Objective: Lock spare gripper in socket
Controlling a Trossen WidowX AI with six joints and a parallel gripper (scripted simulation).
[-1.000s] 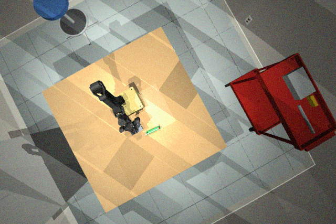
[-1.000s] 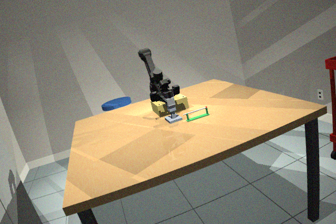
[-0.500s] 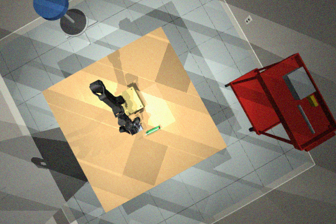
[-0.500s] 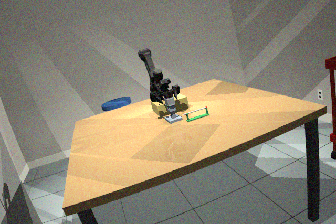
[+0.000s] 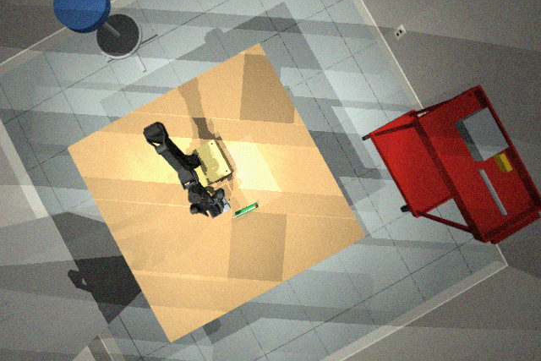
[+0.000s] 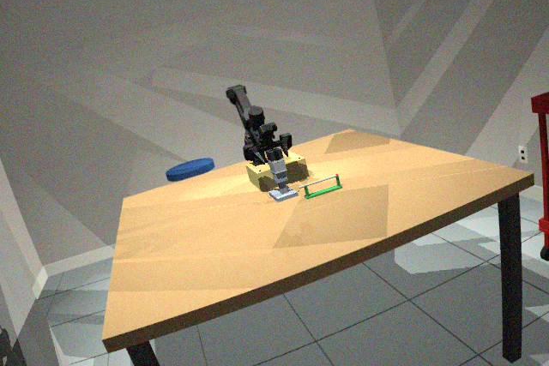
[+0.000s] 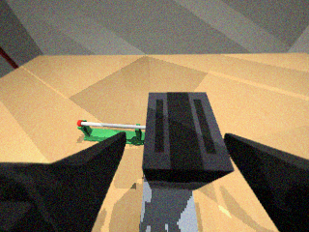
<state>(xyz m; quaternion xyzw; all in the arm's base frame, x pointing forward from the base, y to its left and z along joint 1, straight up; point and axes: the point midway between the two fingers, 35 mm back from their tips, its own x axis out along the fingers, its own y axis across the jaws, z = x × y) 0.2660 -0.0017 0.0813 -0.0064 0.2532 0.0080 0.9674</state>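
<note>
Right now the spare gripper is 1 cm behind my gripper tip and 2 cm below it. Round my gripper tip: green cradle 8 cm ahead, 12 cm to the left, 12 cm below; socket 2 cm behind, 9 cm below.
</note>
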